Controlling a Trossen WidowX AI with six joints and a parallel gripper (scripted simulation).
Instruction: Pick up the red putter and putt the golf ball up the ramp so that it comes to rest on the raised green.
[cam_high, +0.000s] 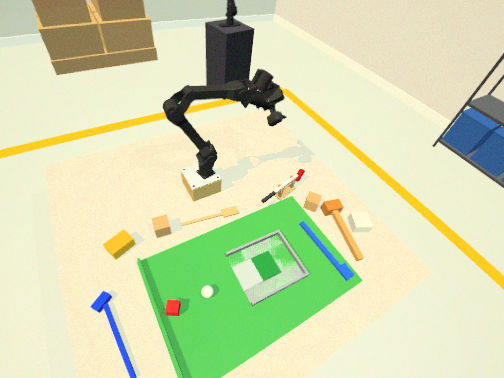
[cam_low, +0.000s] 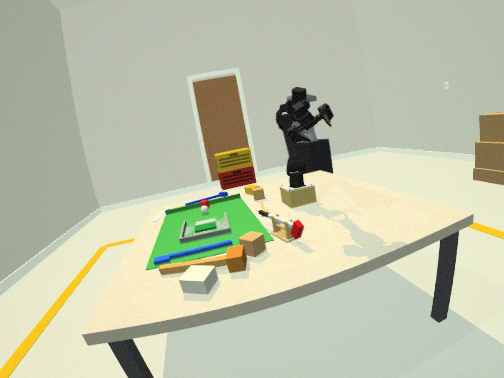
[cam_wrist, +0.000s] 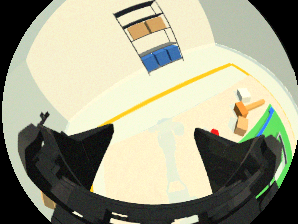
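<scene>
My gripper tip is 17 cm short of the wooden stand, 7 cm to the left of it and 32 cm above it. From my gripper tip the other things lie so: white block 52 cm ahead, 6 cm to the left, 33 cm below; yellow block 1 cm behind, 80 cm to the right, 33 cm below; white golf ball 34 cm ahead, 65 cm to the right, 32 cm below.
</scene>
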